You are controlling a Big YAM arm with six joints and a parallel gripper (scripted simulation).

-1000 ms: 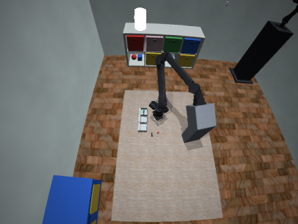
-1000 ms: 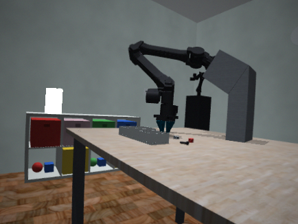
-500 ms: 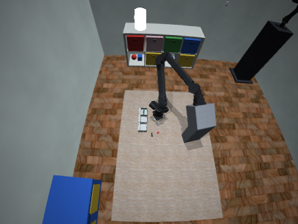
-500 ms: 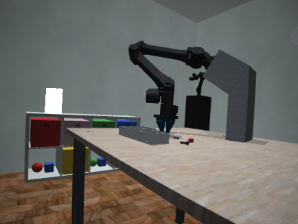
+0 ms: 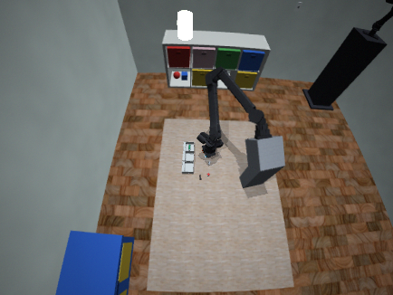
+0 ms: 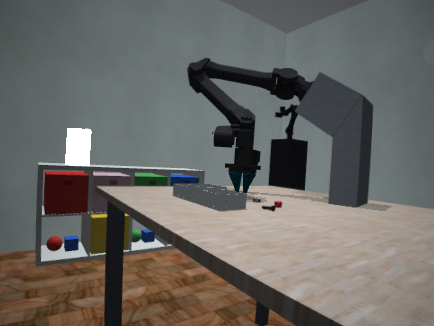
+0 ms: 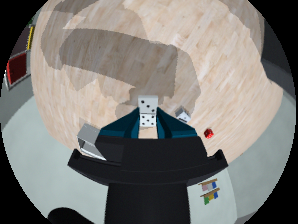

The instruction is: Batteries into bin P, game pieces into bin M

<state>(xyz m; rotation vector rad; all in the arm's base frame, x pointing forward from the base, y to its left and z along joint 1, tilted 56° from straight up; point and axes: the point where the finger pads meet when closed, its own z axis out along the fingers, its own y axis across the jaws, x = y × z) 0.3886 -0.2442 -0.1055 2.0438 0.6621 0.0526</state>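
Now: the black object 180 mm to the left of my hand, 60 mm ahead of it and 10 mm below it. The rest, counted from my hand: green piece 140 mm ahead, 70 mm to the right, 10 mm below; then white piece right at my hand; then red game piece 150 mm to the left, 10 mm below.
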